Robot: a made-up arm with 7 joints.
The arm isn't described. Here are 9 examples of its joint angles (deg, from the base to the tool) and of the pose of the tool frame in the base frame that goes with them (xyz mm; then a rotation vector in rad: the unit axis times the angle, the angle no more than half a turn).
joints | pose
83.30 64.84 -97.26 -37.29 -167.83 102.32 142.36 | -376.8 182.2 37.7 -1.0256 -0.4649 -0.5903
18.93 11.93 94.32 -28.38 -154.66 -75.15 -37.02 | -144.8 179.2 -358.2 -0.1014 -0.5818 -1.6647
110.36 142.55 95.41 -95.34 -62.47 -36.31 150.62 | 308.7 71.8 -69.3 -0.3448 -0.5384 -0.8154
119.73 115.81 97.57 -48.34 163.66 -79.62 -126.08 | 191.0 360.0 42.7 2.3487 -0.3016 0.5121
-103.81 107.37 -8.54 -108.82 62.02 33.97 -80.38 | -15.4 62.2 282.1 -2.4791 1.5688 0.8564
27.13 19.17 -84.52 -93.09 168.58 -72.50 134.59 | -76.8 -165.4 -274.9 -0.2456 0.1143 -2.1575
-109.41 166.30 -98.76 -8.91 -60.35 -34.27 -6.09 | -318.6 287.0 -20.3 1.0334 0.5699 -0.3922
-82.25 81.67 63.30 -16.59 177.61 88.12 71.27 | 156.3 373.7 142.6 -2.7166 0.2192 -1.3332
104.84 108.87 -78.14 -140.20 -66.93 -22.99 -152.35 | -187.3 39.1 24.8 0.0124 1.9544 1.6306
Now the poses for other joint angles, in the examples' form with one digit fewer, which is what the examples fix.
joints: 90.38 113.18 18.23 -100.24 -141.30 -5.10 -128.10
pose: 86 255 -158 0.231 -0.237 -0.110
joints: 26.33 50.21 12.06 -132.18 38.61 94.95 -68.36
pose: 163 113 -94 0.300 0.028 -1.441
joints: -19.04 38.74 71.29 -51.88 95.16 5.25 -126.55
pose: 149 349 -142 1.202 -1.190 0.497
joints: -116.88 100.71 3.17 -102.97 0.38 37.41 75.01
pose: -98 91 274 0.130 2.727 -0.130
